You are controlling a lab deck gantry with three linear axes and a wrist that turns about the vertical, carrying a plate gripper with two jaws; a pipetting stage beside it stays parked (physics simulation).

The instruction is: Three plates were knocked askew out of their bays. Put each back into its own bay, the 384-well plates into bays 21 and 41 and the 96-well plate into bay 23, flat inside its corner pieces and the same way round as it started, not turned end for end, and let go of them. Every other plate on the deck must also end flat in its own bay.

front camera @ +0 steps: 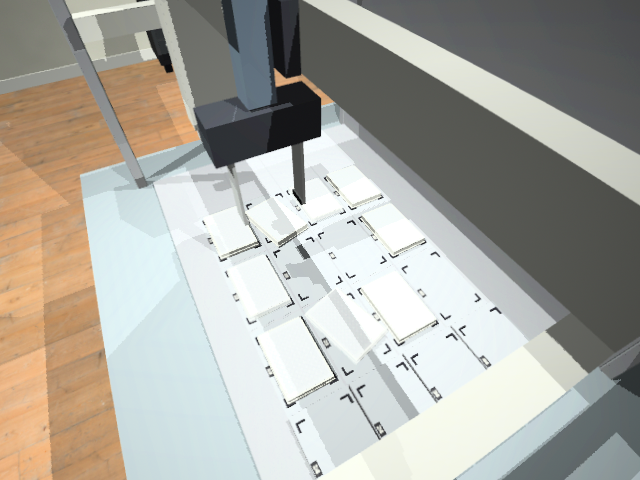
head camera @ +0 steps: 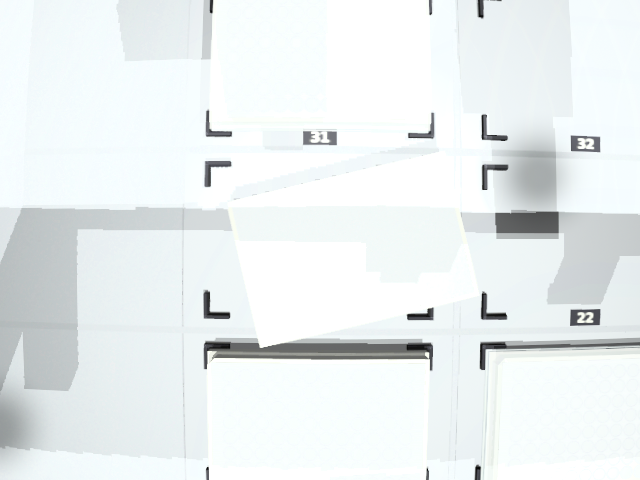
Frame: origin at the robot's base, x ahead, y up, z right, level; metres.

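Seen in the pictures: gripper, fingertip midpoint: (front camera: 272, 208); robot's base, origin of the base link: (front camera: 203, 221).
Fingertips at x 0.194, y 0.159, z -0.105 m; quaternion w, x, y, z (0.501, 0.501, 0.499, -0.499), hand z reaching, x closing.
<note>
Offsets run from my fingertips to a thing's top centre. "*": to the spot under its first point.
The 384-well plate @(dz -0.040, dx -0.111, dy -0.142 m) (front camera: 273, 219) (head camera: 330, 289) at bay 21 is askew, turned across its corner pieces; its lower corner reaches bay 11's edge in the head view. The 96-well plate @(dz -0.047, dx +0.185, dy -0.142 m) (front camera: 346, 322) at bay 23 is askew in the front view. The bay 41 plate @(dz -0.259, dx -0.130, dy -0.145 m) (front camera: 354, 183) looks straight among its corner pieces at the far right. My gripper (front camera: 272, 212) is open, its two jaws low over the bay 21 area, one toward bay 11 and one toward bay 31, with the askew plate between and beneath them. Exact jaw height is unclear. The jaws do not show in the head view.
Plates sit at bay 31 @(* dz -0.156, dx -0.096, dy -0.145 m) (front camera: 323, 205) (head camera: 320, 62) and bay 11 @(* dz +0.064, dx -0.119, dy -0.145 m) (front camera: 230, 232) (head camera: 317, 413), close on either side of bay 21. Other plates are at bay 12 @(* dz +0.058, dx +0.044, dy -0.145 m) (front camera: 261, 286) (head camera: 568, 413), bay 13 @(* dz +0.061, dx +0.207, dy -0.145 m) (front camera: 297, 359), bay 33 @(* dz -0.150, dx +0.203, dy -0.145 m) (front camera: 398, 304) and bay 42 @(* dz -0.256, dx +0.039, dy -0.145 m) (front camera: 392, 227).
</note>
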